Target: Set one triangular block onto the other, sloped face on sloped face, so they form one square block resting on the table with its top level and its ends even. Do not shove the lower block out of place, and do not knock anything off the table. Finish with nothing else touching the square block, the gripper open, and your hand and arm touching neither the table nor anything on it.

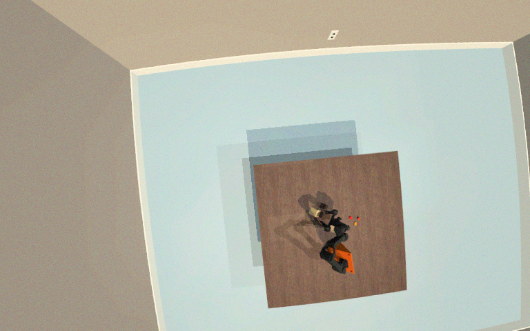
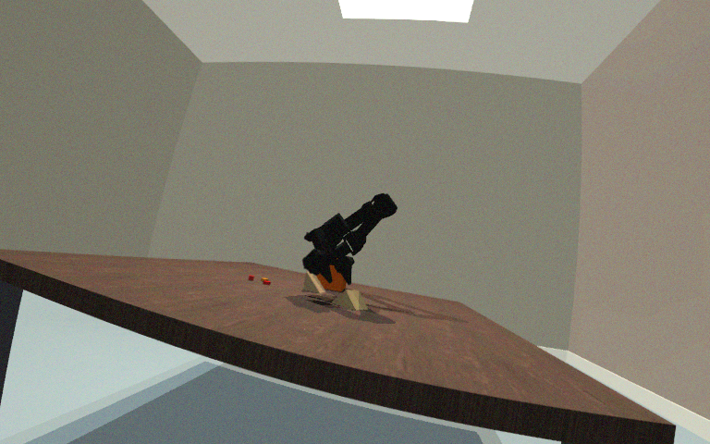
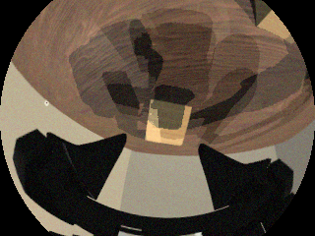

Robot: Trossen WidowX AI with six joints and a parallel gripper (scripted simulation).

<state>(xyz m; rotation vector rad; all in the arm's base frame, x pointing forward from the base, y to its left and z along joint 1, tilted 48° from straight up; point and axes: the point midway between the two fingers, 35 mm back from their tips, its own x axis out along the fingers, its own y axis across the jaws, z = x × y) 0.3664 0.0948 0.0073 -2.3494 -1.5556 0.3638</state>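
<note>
The tan triangular block lies 2 cm ahead of my gripper tip, 4 cm to the left of it and 3 cm below it.
</note>
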